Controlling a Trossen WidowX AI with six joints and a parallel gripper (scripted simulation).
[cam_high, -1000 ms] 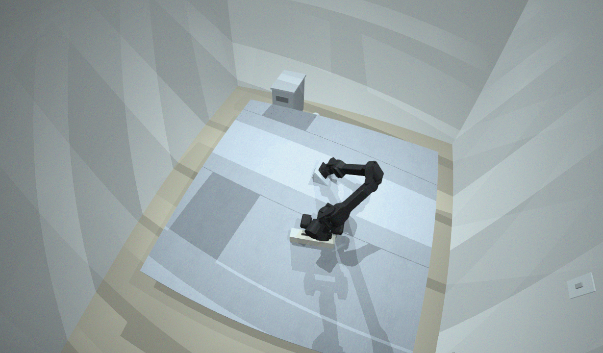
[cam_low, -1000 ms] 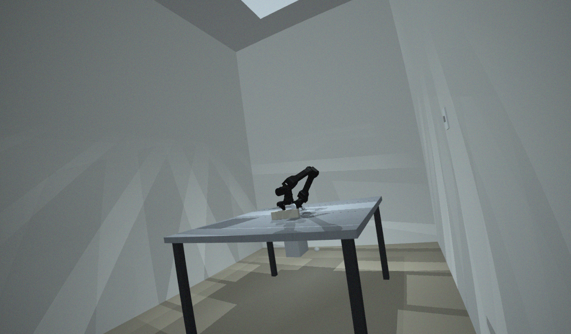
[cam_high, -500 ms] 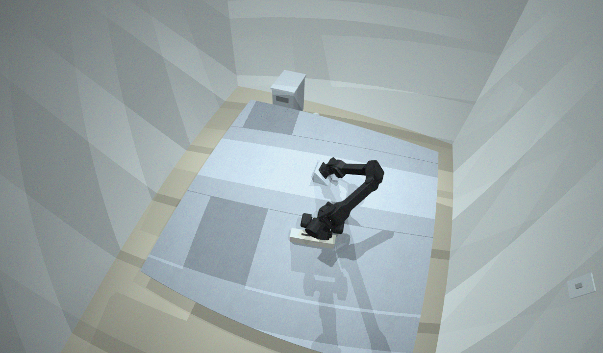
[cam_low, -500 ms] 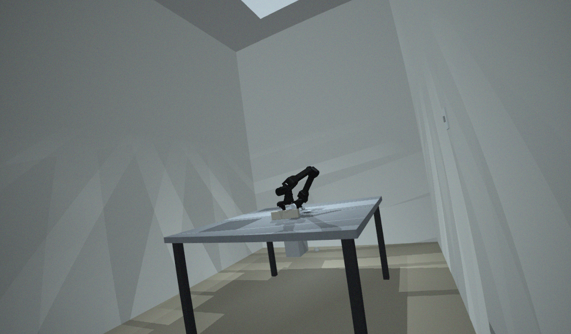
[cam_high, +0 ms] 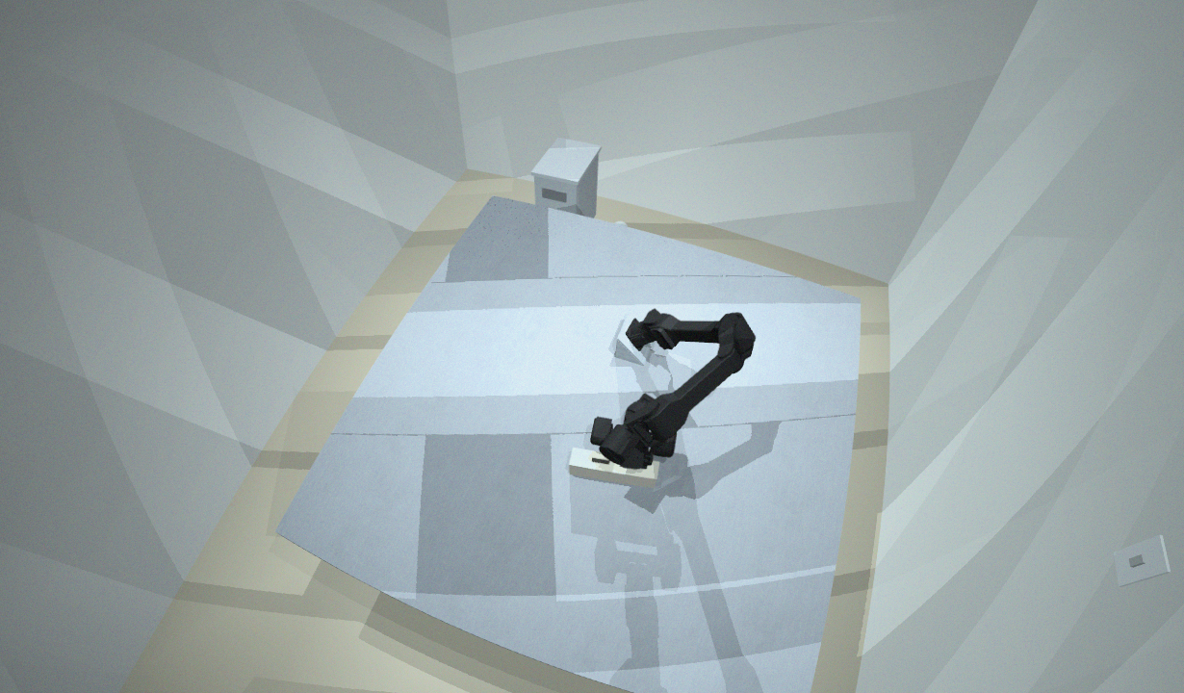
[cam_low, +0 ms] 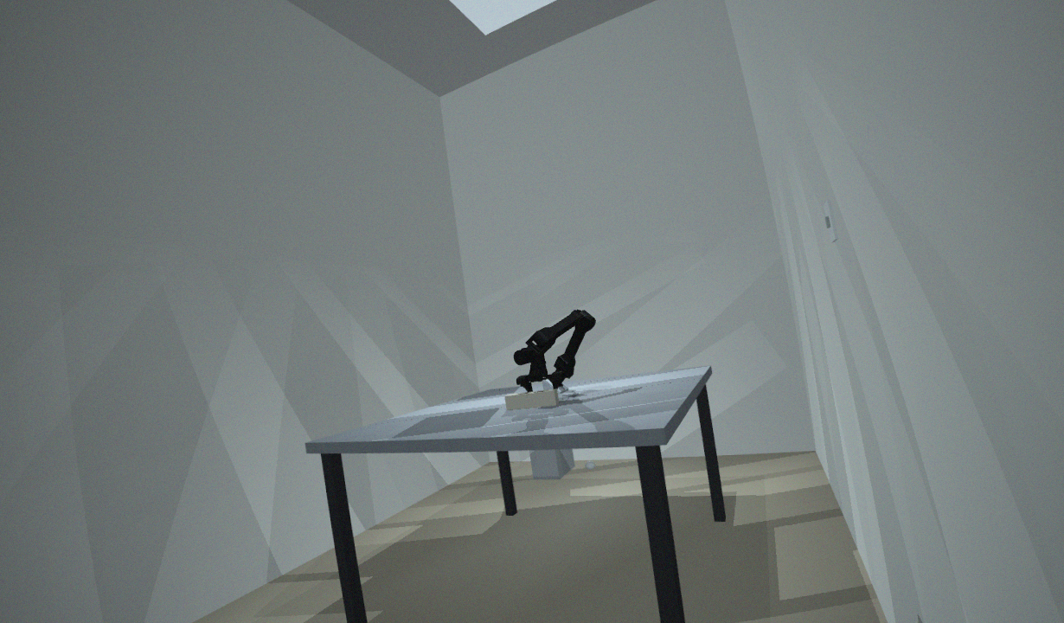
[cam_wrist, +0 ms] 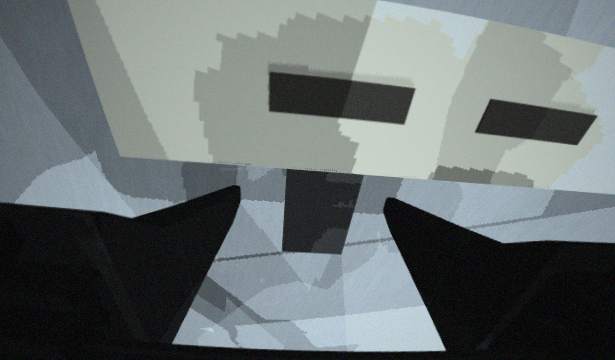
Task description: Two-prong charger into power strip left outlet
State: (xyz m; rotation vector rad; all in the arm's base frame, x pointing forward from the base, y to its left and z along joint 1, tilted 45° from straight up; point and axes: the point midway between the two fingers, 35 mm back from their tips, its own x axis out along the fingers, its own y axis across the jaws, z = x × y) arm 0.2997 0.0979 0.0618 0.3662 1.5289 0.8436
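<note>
Right now the black two-prong charger is 30 mm ahead of my gripper tip, 10 mm to the left of it and 10 mm above it.
</note>
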